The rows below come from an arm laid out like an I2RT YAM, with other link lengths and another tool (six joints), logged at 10 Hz.
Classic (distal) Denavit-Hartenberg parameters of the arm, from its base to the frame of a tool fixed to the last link. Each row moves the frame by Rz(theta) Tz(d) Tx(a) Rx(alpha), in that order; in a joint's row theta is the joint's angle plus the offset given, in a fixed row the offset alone. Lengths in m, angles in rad.
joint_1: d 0.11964; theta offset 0; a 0.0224; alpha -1.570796
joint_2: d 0; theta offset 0; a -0.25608; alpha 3.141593
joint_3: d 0; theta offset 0.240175; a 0.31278; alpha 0
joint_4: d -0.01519; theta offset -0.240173; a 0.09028; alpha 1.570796
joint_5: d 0.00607; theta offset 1.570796; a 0; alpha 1.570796
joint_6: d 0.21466; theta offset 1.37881; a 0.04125; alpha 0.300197
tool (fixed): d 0.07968; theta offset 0; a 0; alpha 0
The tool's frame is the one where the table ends.
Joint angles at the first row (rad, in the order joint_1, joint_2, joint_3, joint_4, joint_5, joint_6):
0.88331, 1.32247, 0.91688, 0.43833, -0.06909, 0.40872
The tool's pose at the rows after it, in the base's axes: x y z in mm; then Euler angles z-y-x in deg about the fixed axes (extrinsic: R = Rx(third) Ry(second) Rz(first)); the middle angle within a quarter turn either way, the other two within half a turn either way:
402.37 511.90 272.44 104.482 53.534 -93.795
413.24 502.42 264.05 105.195 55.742 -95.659
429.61 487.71 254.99 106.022 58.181 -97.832
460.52 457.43 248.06 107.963 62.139 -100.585
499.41 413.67 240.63 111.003 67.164 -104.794
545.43 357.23 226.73 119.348 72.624 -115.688
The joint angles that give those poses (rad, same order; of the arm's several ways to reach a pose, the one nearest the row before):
0.88330, 1.32538, 0.91688, 0.42949, -0.04622, 0.39514
0.87612, 1.32889, 0.91688, 0.41286, -0.01453, 0.38361
0.85178, 1.33332, 0.91688, 0.39574, 0.00447, 0.36917
0.78987, 1.33528, 0.91689, 0.38033, 0.01369, 0.36083
0.70253, 1.33888, 0.91825, 0.36342, 0.01768, 0.34429
0.59247, 1.36635, 0.94572, 0.32076, 0.01682, 0.31025

